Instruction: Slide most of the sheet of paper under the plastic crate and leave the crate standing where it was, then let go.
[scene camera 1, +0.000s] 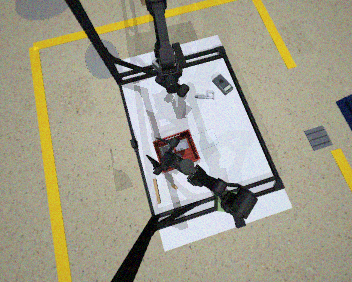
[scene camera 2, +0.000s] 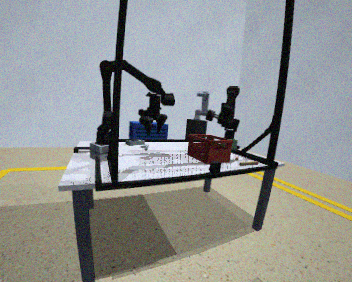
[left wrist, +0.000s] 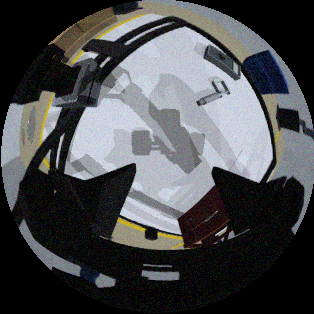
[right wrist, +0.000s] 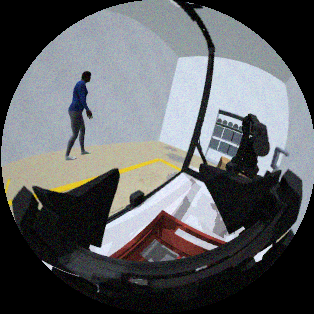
My left gripper (left wrist: 175, 168) is open and holds nothing. My right gripper (right wrist: 159, 169) is open and holds nothing. Also in view: a red plastic crate (scene camera 2: 207, 151).
The red plastic crate also shows in the right wrist view (right wrist: 162, 227).
